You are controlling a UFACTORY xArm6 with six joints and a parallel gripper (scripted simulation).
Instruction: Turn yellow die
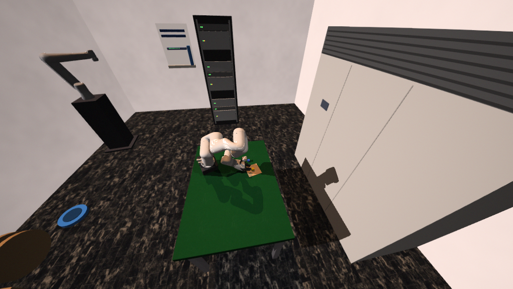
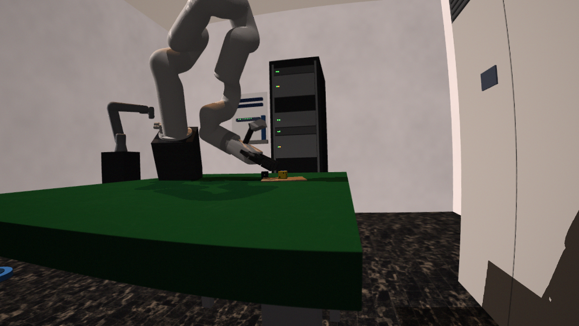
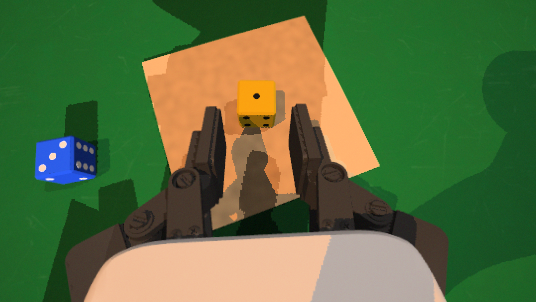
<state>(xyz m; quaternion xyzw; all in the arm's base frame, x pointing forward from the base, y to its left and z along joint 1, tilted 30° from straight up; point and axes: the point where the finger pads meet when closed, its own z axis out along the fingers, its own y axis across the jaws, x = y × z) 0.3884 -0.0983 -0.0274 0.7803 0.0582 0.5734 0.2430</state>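
The yellow die is 40 mm ahead of my hand, 10 mm to the right of it and 40 mm below it. From my hand the other things lie so: black die 40 mm behind, 100 mm to the left, 40 mm below; then blue die 30 mm ahead, 120 mm to the left, 40 mm below; then mat 40 mm ahead, 10 mm to the right, 50 mm below.
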